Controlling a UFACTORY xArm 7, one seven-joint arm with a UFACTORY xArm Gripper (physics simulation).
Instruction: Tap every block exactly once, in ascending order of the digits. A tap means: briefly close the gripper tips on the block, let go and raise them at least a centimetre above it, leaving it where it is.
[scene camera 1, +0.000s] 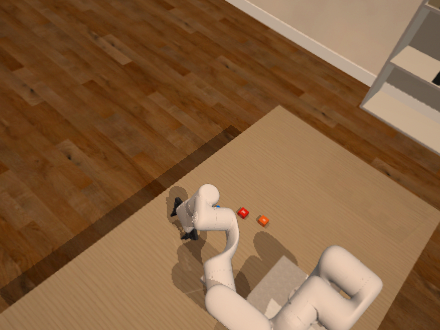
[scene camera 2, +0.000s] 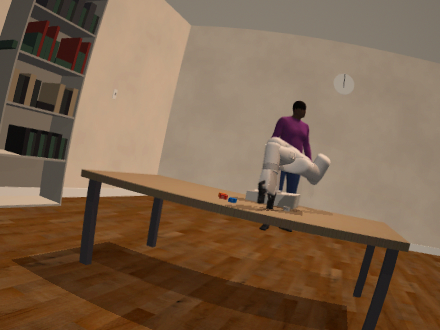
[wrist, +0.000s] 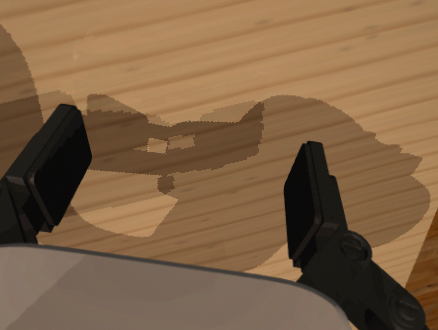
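A blue block (scene camera 1: 217, 206) (scene camera 2: 233, 200) shows partly beside the arm in scene camera 1. A red block (scene camera 1: 243, 213) (scene camera 2: 223, 196) and an orange block (scene camera 1: 263, 220) stand in a loose row with it on the table (scene camera 1: 325, 175) (scene camera 2: 150, 188). A small whitish thing (scene camera 1: 203, 279) (scene camera 2: 286, 209) lies by the arm's forearm, partly hidden in scene camera 1; I cannot tell what it is. No digits are readable. My gripper (scene camera 1: 183, 220) (scene camera 2: 265, 204) (wrist: 190, 148) is open and empty above the table, to the left of the blue block in scene camera 1. No block shows in the wrist view.
The robot's grey base plate (scene camera 1: 280, 280) is on the table behind the gripper. The arm covers part of the table in scene camera 1. The table's edge runs close beyond the gripper. A person (scene camera 2: 293, 131) stands behind the table. A bookshelf (scene camera 1: 417, 62) stands off the table.
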